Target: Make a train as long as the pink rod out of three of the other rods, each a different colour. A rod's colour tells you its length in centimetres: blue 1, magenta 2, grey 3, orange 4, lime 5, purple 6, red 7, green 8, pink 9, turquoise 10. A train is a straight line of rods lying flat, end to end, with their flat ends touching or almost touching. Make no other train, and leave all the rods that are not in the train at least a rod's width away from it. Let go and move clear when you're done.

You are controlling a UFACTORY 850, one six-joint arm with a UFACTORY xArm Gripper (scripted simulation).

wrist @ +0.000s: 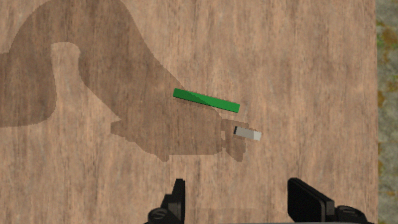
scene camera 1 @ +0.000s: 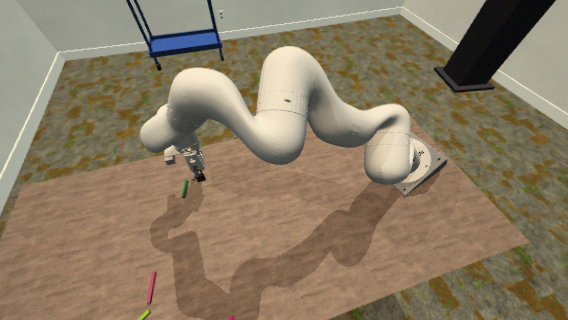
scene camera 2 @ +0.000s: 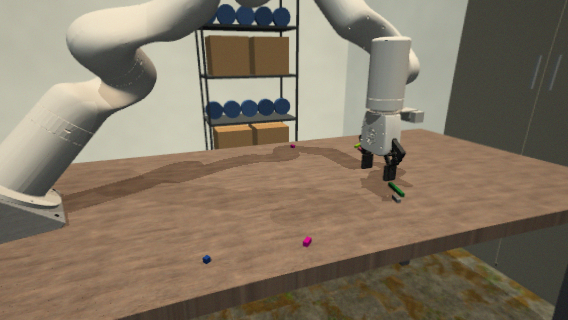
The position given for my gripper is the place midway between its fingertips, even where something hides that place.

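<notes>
Visible: my gripper (scene camera 2: 377, 174), (wrist: 236, 196).
</notes>
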